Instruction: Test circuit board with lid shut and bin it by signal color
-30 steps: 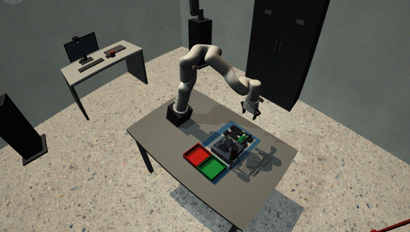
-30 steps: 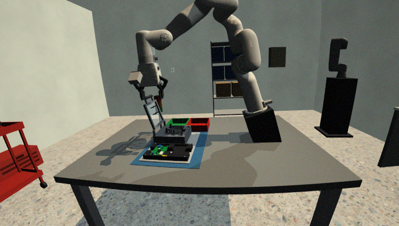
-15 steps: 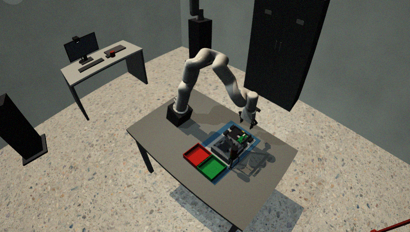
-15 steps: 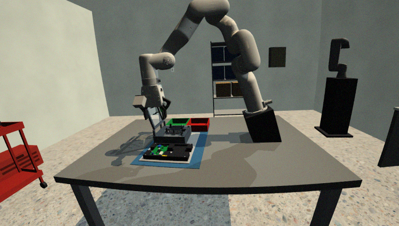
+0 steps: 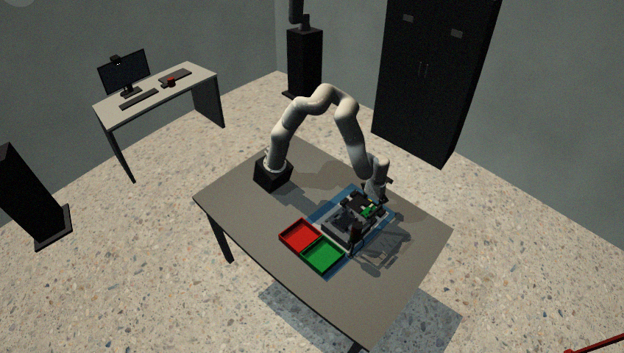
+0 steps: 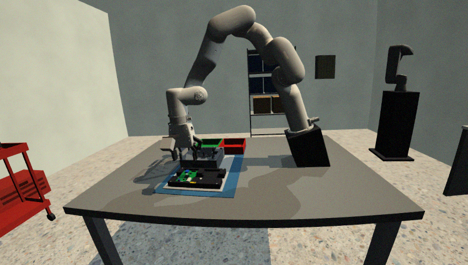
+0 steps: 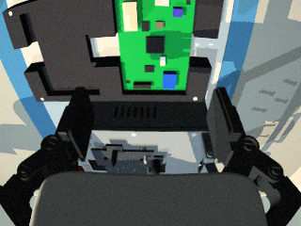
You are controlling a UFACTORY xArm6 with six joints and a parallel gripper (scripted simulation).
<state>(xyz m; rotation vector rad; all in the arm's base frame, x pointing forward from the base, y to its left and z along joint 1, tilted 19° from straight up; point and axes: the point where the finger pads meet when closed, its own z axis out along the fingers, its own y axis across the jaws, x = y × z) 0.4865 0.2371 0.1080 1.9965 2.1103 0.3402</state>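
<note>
Now: hand 90 mm above the green circuit board. Round my hand: tester lid: 100 mm ahead, 160 mm to the right, 80 mm above; tester plate: 20 mm behind, 160 mm to the right, 30 mm below; black latch hook: 90 mm behind, 120 mm to the right, 20 mm below.
</note>
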